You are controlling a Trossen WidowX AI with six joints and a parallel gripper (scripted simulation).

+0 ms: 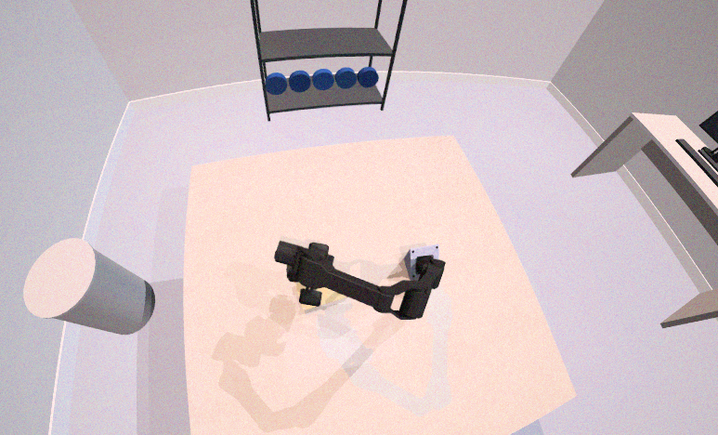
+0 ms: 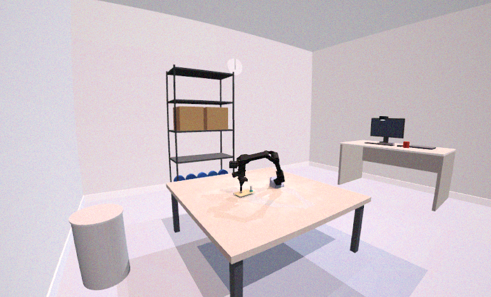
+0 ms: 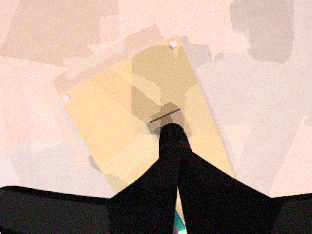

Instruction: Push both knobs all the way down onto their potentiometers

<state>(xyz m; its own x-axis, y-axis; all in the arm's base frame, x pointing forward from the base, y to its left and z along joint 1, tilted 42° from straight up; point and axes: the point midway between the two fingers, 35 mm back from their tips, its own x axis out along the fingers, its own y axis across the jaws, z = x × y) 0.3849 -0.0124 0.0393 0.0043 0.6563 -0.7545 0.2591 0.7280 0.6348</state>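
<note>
My gripper tip is now 2 cm above the dark knob.
</note>
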